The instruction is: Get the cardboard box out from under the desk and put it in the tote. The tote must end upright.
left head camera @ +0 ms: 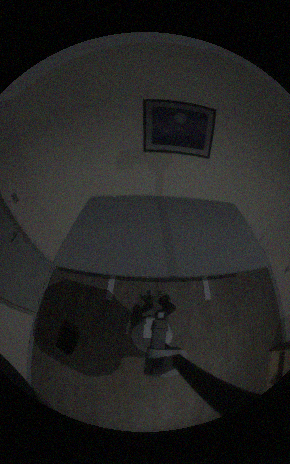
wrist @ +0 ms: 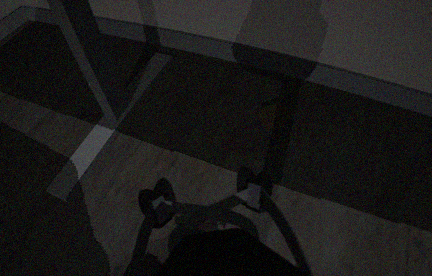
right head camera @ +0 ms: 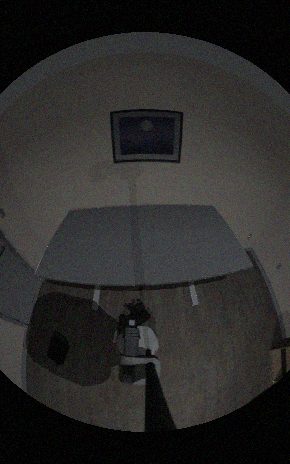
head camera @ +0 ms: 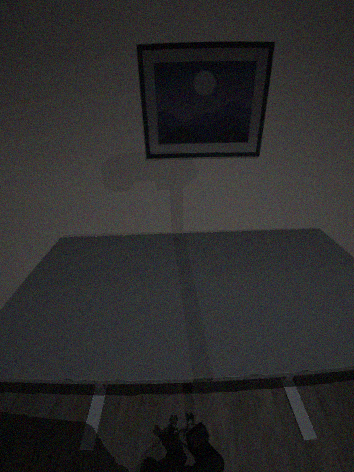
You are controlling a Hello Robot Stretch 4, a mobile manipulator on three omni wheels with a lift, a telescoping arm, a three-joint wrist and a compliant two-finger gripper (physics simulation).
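Where they show: gripper, fingertip midpoint: [left head camera: 153, 293] [wrist: 205, 187] [right head camera: 132, 301] [head camera: 179, 422]; robot's base, origin of the base link: [right head camera: 138, 341].
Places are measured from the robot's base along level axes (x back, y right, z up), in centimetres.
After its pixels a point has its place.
The desk [head camera: 120, 310] @[z 92.3, x -57.0, y -24.3 cm] [left head camera: 120, 235] @[z 92.2, x -59.6, y -29.0 cm] [right head camera: 95, 245] @[z 92.3, x -60.4, y -26.8 cm] has a grey top and stands against the wall. A pale desk foot [wrist: 93, 150] shows at the left of the wrist view. The floor under the desk is in deep shadow, and I cannot make out the cardboard box there. A small black box-like shape [left head camera: 67, 337] @[z -2.4, x 33.0, y -97.9 cm] [right head camera: 58, 346] @[z -2.4, x 30.6, y -97.6 cm] lies at lower left; I cannot tell if it is the tote. My gripper [wrist: 205, 187] @[z 45.3, x -38.1, y -3.7 cm] is open, its fingertips apart with bare floor between them, low near the shadow's front edge. In the head views it blends with its own shadow.
A large dark patch [left head camera: 100, 357] @[z -2.8, x 42.9, y -51.7 cm] [right head camera: 87, 370] @[z -2.8, x 49.3, y -55.3 cm] covers the floor at left and crosses the end of the desk foot. A wooden piece [left head camera: 275, 365] [right head camera: 278, 365] stands at the right edge. A framed picture [head camera: 205, 115] @[z 151.0, x -114.6, y 7.4 cm] hangs above the desk. A baseboard [wrist: 200, 47] @[z 0.8, x -113.2, y -47.0 cm] runs behind it.
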